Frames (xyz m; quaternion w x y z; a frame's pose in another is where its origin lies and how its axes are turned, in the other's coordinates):
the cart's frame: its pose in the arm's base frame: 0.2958 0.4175 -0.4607 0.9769 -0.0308 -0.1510 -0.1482
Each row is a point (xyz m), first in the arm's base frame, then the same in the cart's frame.
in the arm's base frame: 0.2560 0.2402 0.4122
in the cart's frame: 0.2789 -0.1945 0.8242
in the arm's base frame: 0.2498 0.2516 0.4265
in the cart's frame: 0.2744 -0.1857 0.8408
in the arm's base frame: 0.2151 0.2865 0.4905
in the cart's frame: 0.2525 -0.1638 0.9153
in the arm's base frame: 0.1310 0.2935 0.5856
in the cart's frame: 0.2029 -0.1837 1.0307
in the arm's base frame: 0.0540 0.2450 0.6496
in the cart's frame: 0.1659 -0.2540 1.1086
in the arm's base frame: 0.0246 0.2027 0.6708
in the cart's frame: 0.1574 -0.3035 1.1327
